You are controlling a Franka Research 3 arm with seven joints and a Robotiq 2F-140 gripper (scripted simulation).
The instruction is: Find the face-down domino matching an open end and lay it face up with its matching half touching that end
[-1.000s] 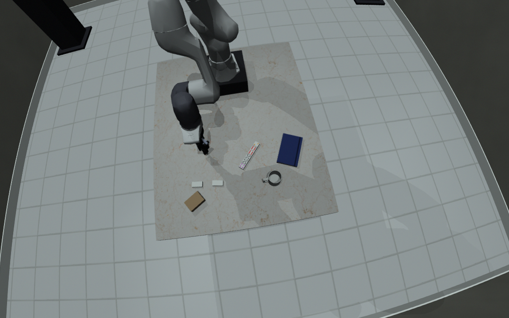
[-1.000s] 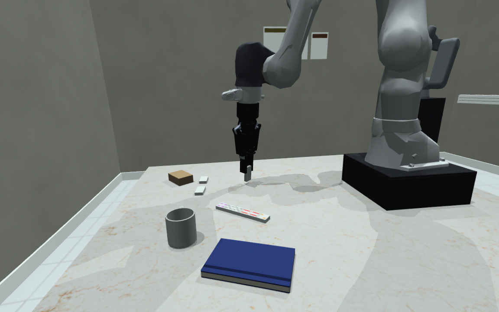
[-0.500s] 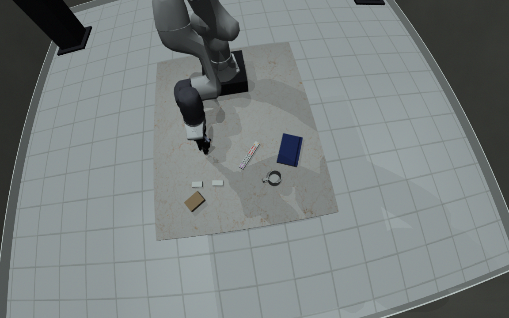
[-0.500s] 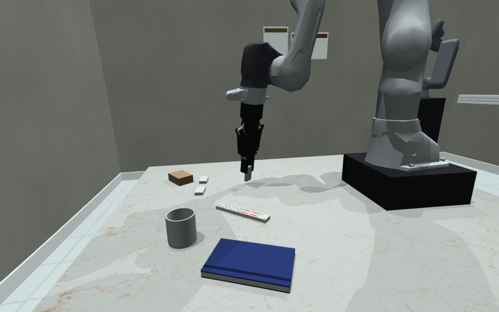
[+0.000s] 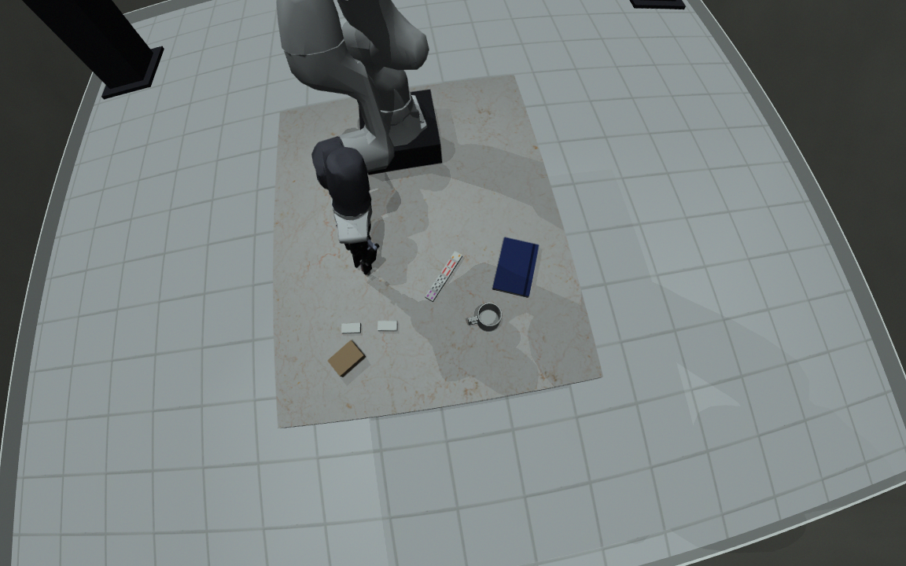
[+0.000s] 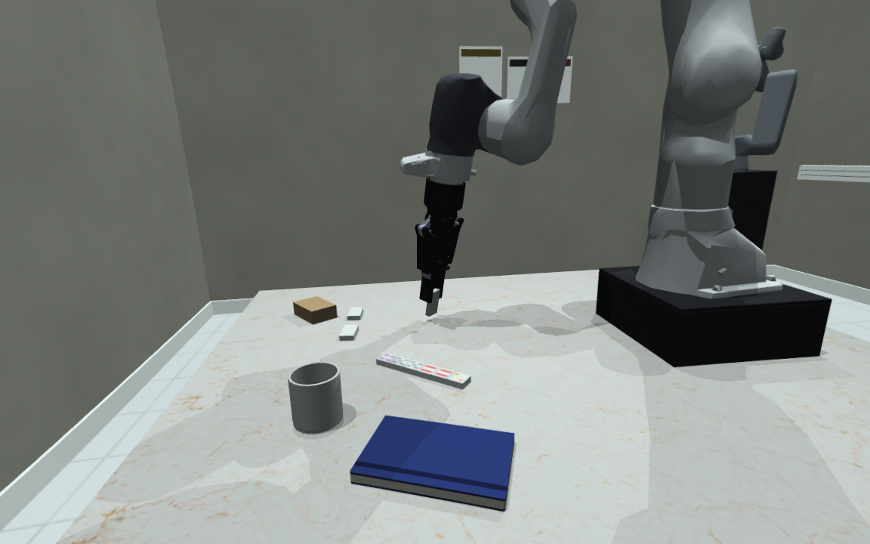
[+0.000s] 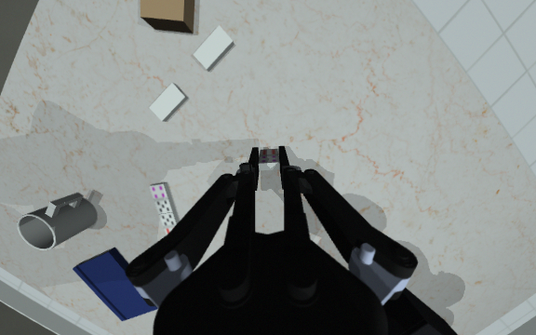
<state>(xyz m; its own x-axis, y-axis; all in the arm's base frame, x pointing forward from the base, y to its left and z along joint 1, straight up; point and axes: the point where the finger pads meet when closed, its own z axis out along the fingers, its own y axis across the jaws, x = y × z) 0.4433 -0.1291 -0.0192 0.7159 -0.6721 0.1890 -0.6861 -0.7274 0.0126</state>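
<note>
Right now my hand is 40 mm above the white domino. From my hand the other things lie so: grey mug 330 mm to the left, 190 mm ahead, 50 mm below; then blue book 440 mm to the left, 70 mm below, 40 mm ahead; then brown block 250 mm ahead, 70 mm to the right, 70 mm below.
</note>
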